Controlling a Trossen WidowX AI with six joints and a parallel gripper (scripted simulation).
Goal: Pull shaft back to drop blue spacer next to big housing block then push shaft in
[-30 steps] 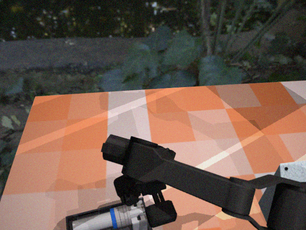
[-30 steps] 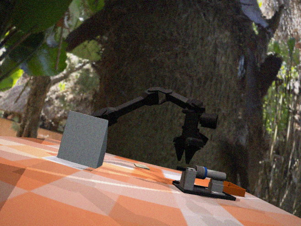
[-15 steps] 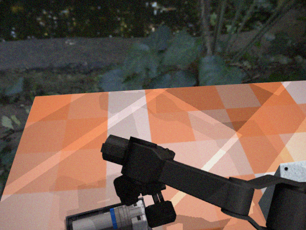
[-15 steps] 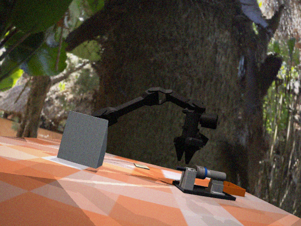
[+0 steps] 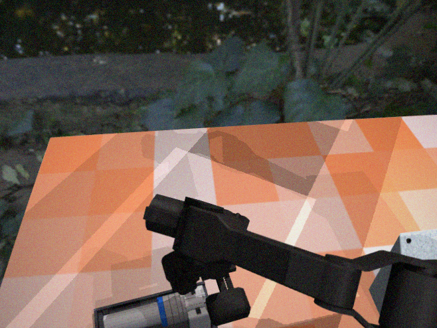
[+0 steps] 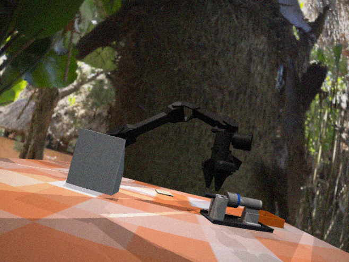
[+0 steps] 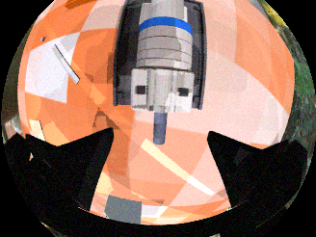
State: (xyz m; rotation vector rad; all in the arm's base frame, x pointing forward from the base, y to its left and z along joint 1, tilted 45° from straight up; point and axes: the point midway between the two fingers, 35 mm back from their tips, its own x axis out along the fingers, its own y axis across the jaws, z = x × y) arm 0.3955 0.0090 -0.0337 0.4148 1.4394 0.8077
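Right now the thin dark shaft is 50 mm ahead of my gripper tip, 10 mm to the left of it and 20 mm below it. From my gripper tip the other things lie so: blue spacer 100 mm ahead, 20 mm to the left, 20 mm below; then small flat plate 180 mm behind, 400 mm to the left, 100 mm below; then orange tray 280 mm ahead, 220 mm to the left, 90 mm below.
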